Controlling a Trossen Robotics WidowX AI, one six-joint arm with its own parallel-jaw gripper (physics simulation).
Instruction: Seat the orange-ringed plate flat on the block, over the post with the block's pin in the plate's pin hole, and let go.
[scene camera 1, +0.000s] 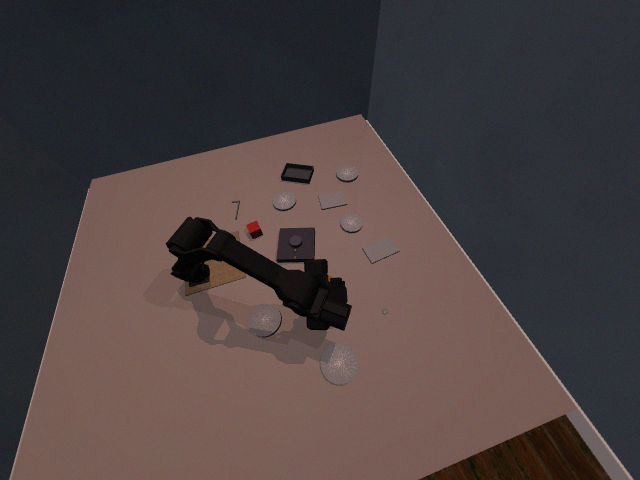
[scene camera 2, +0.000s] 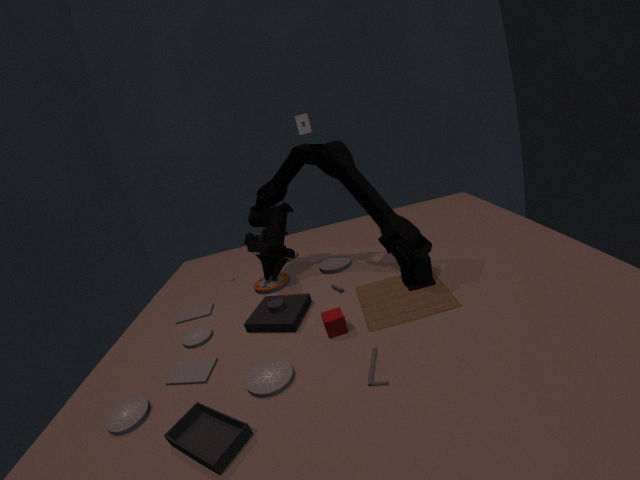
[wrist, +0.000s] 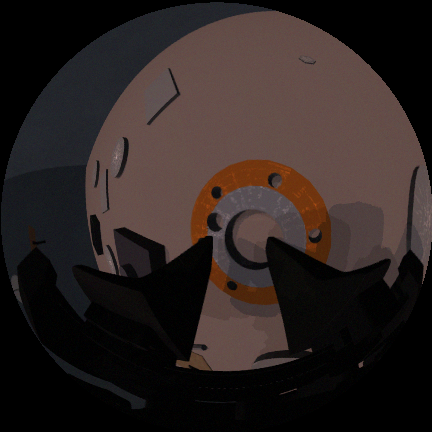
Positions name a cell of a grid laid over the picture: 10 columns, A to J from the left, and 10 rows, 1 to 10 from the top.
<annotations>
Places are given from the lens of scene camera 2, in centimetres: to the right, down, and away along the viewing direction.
my gripper (scene camera 2: E6): -14, 12, 91
black tray (scene camera 2: D10): -17, 31, 43
</annotations>
